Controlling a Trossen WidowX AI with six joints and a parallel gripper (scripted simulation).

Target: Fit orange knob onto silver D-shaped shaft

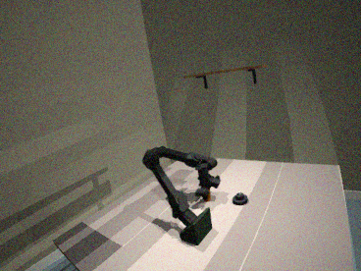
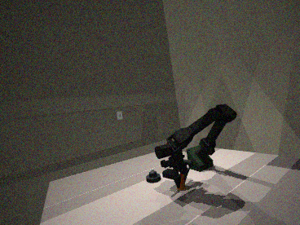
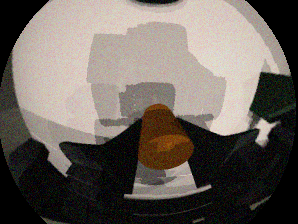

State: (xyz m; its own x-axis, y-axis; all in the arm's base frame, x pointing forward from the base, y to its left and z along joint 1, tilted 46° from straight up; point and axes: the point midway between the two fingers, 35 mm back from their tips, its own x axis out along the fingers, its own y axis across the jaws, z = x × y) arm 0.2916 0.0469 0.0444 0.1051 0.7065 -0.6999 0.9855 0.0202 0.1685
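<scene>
The orange knob is 3 cm above my gripper tip. The rest, counted from my gripper tip: dark round pedestal (19 cm to the right, 2 cm ahead, 2 cm above).
</scene>
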